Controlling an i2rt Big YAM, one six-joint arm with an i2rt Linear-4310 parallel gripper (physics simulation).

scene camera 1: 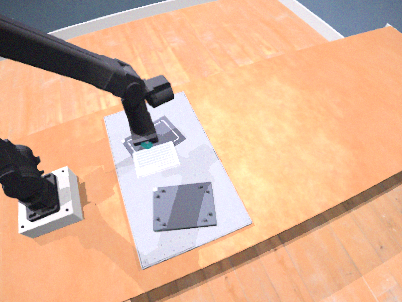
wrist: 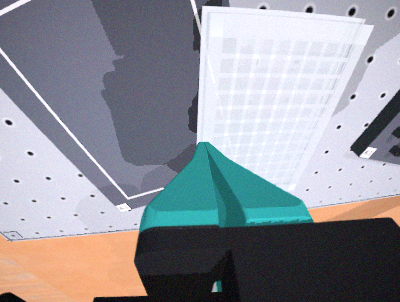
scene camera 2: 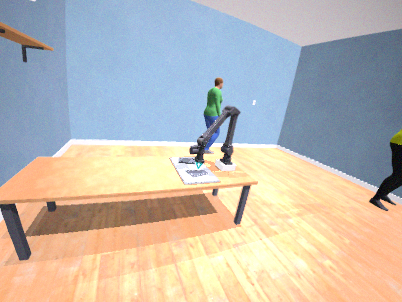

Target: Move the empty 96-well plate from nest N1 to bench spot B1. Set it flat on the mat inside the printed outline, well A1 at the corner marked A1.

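Places are measured from the arm's base along level axes (x left, y ahead, z down), in millimetres.
Where they show: gripper, fingertip midpoint: (scene camera 1: 148, 148) (wrist: 202, 149) (scene camera 2: 198, 168); arm's base, origin of the base link: (scene camera 1: 43, 197) (scene camera 2: 226, 162).
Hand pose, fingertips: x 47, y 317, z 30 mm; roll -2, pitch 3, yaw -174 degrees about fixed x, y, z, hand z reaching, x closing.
Observation:
Things, the pixels of their top centre, and the offset from my fingertips. "pt": a spot on its surface instead. Level surfaces: height alone.
- white 96-well plate, middle of its top: (wrist: 268, 134) (scene camera 1: 155, 157) dx -41, dy +7, dz -1 mm
- dark mat, its level: dz +14 mm
- printed outline, surface spot: (wrist: 64, 122) pt dx +82, dy +23, dz +14 mm
- small white corner mark, middle of its top: (wrist: 123, 207) dx +73, dy -68, dz +14 mm
- grey nest, middle of its top: (scene camera 1: 182, 203) (scene camera 2: 187, 159) dx -210, dy +28, dz -6 mm
- perforated light board, surface spot: (scene camera 1: 230, 210) pt dx -273, dy +137, dz +16 mm
- wooden table, its level: dz +28 mm
The white 96-well plate (scene camera 1: 156, 159) (wrist: 275, 100) lies beside the dark mat (scene camera 1: 167, 132) (wrist: 60, 60) of B1, on its nest-facing side, and covers part of that mat's edge. It is outside most of the printed outline (wrist: 64, 122). Whether it lies fully flat cannot be told. A small white corner mark (wrist: 123, 207) shows just outside the outline's near corner. My gripper (scene camera 1: 146, 145) (scene camera 2: 198, 165) (wrist: 202, 149) is shut and empty, its teal fingertips together at the plate's near left edge in the wrist view. The grey nest (scene camera 1: 185, 207) with corner pins holds no plate.
The perforated light board (scene camera 1: 230, 210) carries the nest and the mat, on a wooden table (scene camera 1: 300, 125). The arm's white base block (scene camera 1: 75, 200) stands left of the board in scene camera 1. A person in green (scene camera 2: 214, 102) stands behind the table.

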